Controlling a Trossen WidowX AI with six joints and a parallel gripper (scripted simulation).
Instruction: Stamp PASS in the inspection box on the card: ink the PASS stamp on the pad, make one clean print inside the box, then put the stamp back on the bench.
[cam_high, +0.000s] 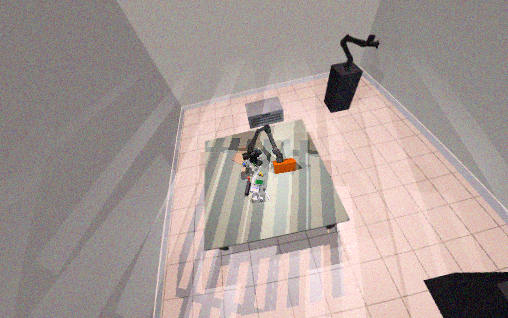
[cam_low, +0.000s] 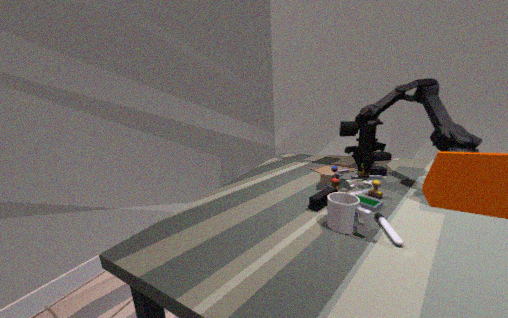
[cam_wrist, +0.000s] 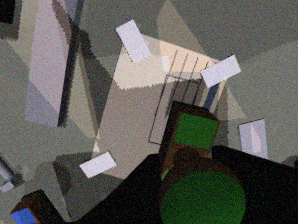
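Right now my gripper tip is 6 cm above the tan card, 1 cm to the left of it and 1 cm short of it. Round my gripper tip: green-knobbed stamp: right at my gripper tip; then yellow-knobbed stamp: 12 cm to the left, 4 cm below, 4 cm behind; then blue stamp: 12 cm ahead, 4 cm below, 3 cm to the right.
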